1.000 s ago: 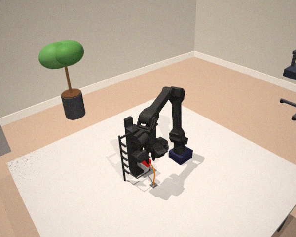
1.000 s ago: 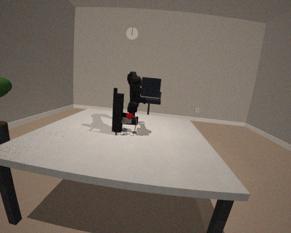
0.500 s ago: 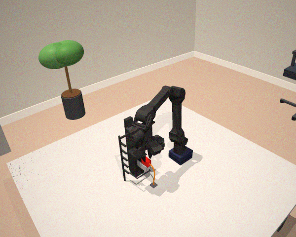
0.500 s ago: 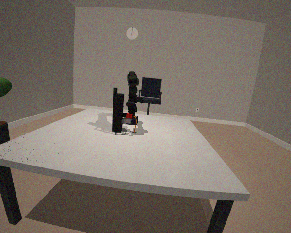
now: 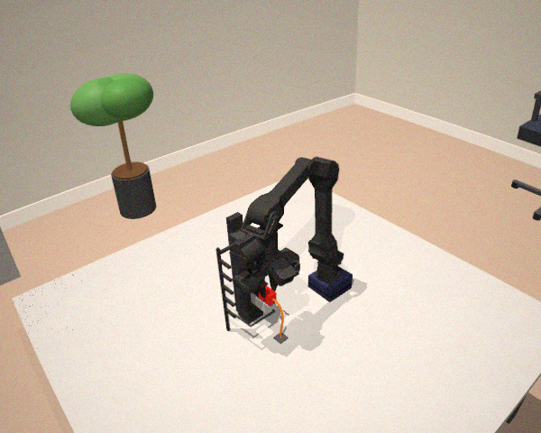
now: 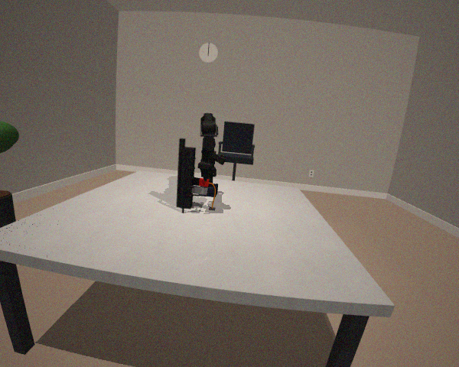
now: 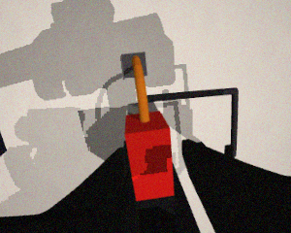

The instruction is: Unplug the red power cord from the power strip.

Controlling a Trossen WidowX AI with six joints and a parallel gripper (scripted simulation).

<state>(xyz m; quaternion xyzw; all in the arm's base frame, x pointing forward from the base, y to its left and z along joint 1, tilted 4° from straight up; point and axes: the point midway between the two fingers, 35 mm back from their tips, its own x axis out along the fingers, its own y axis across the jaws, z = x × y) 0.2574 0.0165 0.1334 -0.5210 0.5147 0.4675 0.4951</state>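
My gripper tip is 3 cm to the left of the red plug.
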